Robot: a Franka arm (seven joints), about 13 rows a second.
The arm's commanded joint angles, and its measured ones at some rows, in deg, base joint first. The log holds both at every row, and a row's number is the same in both.
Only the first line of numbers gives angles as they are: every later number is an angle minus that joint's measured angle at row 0.
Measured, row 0:
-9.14, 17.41, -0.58, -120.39, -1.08, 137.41, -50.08
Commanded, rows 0 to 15:
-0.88, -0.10, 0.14, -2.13, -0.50, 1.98, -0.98
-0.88, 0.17, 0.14, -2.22, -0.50, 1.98, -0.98
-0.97, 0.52, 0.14, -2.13, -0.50, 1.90, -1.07
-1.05, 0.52, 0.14, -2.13, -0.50, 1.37, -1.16
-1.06, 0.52, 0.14, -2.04, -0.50, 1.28, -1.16
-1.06, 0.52, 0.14, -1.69, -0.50, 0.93, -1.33
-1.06, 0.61, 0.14, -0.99, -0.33, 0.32, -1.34
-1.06, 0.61, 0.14, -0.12, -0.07, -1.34, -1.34
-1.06, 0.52, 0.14, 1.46, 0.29, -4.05, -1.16
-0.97, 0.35, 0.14, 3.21, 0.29, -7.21, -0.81
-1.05, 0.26, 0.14, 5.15, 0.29, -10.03, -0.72
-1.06, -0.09, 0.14, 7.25, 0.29, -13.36, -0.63
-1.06, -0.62, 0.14, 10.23, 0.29, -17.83, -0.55
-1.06, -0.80, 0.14, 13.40, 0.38, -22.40, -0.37
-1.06, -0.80, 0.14, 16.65, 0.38, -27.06, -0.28
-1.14, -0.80, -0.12, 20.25, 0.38, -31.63, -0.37
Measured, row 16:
-0.61, -0.57, -0.04, 14.08, 0.03, -24.07, -0.22
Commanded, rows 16 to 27:
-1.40, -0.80, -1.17, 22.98, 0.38, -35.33, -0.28
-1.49, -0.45, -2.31, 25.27, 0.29, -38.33, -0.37
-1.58, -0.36, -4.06, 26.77, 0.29, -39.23, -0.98
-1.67, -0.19, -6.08, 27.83, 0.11, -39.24, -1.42
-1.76, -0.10, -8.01, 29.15, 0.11, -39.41, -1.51
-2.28, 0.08, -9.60, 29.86, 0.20, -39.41, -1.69
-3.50, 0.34, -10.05, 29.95, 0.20, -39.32, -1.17
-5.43, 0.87, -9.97, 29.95, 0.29, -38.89, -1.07
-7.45, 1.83, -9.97, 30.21, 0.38, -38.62, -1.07
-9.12, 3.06, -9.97, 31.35, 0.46, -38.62, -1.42
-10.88, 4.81, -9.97, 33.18, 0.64, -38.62, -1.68
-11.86, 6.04, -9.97, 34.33, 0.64, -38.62, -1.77
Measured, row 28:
-9.31, 1.94, -10.38, 29.26, 0.04, -37.69, -0.87
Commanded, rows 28 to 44:
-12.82, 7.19, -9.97, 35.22, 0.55, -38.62, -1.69
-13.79, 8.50, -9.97, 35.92, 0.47, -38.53, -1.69
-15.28, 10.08, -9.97, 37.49, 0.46, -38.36, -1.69
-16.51, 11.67, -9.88, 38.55, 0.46, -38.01, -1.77
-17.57, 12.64, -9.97, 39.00, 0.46, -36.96, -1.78
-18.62, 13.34, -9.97, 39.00, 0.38, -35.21, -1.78
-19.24, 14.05, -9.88, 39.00, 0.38, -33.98, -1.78
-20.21, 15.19, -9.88, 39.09, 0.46, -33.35, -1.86
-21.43, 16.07, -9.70, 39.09, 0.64, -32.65, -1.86
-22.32, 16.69, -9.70, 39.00, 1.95, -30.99, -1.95
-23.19, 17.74, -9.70, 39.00, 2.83, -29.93, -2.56
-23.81, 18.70, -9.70, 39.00, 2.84, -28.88, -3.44
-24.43, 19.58, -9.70, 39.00, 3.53, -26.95, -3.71
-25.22, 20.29, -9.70, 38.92, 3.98, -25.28, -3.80
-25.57, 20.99, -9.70, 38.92, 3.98, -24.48, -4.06
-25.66, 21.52, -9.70, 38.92, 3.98, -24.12, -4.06
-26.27, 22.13, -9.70, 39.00, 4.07, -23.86, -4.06
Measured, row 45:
-24.86, 20.46, -10.35, 36.90, 2.98, -23.96, -2.80
